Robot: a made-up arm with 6 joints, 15 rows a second.
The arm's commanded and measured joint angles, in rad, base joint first. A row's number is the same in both.
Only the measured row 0 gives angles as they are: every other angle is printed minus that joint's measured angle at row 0.
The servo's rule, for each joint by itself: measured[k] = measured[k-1] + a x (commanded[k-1-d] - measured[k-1]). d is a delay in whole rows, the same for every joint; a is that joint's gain. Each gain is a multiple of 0.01, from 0.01 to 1. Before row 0 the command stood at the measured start. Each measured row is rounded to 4 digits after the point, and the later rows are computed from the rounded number. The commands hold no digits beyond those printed.
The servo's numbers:
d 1
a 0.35 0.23 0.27 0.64 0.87 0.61
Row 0, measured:
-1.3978, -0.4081, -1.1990, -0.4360, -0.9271, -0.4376
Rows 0 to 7, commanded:
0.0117, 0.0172, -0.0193, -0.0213, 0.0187, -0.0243
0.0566, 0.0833, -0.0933, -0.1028, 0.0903, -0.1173
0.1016, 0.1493, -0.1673, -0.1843, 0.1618, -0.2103
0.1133, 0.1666, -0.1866, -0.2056, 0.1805, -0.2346
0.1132, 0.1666, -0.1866, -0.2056, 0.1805, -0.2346
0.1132, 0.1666, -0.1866, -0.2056, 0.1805, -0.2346
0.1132, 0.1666, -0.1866, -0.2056, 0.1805, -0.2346
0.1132, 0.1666, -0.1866, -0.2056, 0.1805, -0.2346
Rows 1 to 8, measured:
0.0000, 0.0000, 0.0000, 0.0000, 0.0000, 0.0000
0.0041, 0.0040, -0.0052, -0.0136, 0.0163, -0.0148
0.0225, 0.0222, -0.0290, -0.0707, 0.0807, -0.0773
0.0502, 0.0514, -0.0663, -0.1434, 0.1513, -0.1584
0.0723, 0.0779, -0.0988, -0.1832, 0.1767, -0.2049
0.0866, 0.0983, -0.1225, -0.1975, 0.1800, -0.2230
0.0959, 0.1140, -0.1398, -0.2027, 0.1804, -0.2301
0.1020, 0.1261, -0.1524, -0.2046, 0.1805, -0.2328

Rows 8 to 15, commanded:
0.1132, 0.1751, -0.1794, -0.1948, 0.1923, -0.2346
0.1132, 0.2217, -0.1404, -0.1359, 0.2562, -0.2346
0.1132, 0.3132, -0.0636, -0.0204, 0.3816, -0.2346
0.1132, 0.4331, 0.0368, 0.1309, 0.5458, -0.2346
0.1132, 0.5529, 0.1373, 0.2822, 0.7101, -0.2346
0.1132, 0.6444, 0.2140, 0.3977, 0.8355, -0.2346
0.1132, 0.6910, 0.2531, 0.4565, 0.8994, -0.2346
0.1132, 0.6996, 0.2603, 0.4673, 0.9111, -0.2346
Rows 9 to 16, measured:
0.1059, 0.1354, -0.1616, -0.2052, 0.1805, -0.2339
0.1085, 0.1445, -0.1664, -0.1985, 0.1908, -0.2343
0.1101, 0.1623, -0.1594, -0.1584, 0.2477, -0.2345
0.1112, 0.1970, -0.1335, -0.0701, 0.3642, -0.2346
0.1119, 0.2513, -0.0875, 0.0585, 0.5222, -0.2346
0.1124, 0.3207, -0.0268, 0.2017, 0.6857, -0.2346
0.1127, 0.3952, 0.0382, 0.3271, 0.8160, -0.2346
0.1129, 0.4632, 0.0962, 0.4099, 0.8886, -0.2346

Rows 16 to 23, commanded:
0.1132, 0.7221, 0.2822, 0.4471, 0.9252, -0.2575
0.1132, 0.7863, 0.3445, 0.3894, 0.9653, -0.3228
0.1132, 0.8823, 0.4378, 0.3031, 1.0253, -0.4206
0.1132, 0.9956, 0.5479, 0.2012, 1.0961, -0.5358
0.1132, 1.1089, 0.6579, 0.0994, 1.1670, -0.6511
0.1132, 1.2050, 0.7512, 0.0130, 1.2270, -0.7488
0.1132, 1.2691, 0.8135, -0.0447, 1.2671, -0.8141
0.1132, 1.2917, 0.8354, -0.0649, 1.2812, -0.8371
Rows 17 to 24, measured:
0.1130, 0.5176, 0.1405, 0.4466, 0.9082, -0.2346
0.1131, 0.5646, 0.1788, 0.4469, 0.9230, -0.2486
0.1131, 0.6156, 0.2235, 0.4101, 0.9598, -0.2939
0.1131, 0.6769, 0.2814, 0.3416, 1.0168, -0.3712
0.1131, 0.7502, 0.3534, 0.2517, 1.0858, -0.4716
0.1131, 0.8327, 0.4356, 0.1542, 1.1564, -0.5811
0.1131, 0.9183, 0.5208, 0.0638, 1.2178, -0.6834
0.1131, 0.9990, 0.5998, -0.0056, 1.2607, -0.7631

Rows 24 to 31, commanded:
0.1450, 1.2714, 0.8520, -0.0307, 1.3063, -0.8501
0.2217, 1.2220, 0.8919, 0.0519, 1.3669, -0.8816
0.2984, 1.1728, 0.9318, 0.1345, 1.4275, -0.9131
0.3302, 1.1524, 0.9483, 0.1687, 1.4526, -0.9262
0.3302, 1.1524, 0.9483, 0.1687, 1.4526, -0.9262
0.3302, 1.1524, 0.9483, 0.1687, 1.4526, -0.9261
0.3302, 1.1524, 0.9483, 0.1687, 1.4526, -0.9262
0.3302, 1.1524, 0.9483, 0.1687, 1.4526, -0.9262
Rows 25 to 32, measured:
0.1131, 1.0663, 0.6634, -0.0436, 1.2785, -0.8082
0.1243, 1.1135, 0.7143, -0.0353, 1.3027, -0.8338
0.1584, 1.1385, 0.7623, 0.0205, 1.3586, -0.8630
0.2074, 1.1464, 0.8081, 0.0935, 1.4185, -0.8936
0.2504, 1.1478, 0.8460, 0.1416, 1.4482, -0.9135
0.2783, 1.1489, 0.8736, 0.1589, 1.4520, -0.9212
0.2965, 1.1497, 0.8938, 0.1652, 1.4525, -0.9242
0.3083, 1.1503, 0.9085, 0.1674, 1.4526, -0.9254

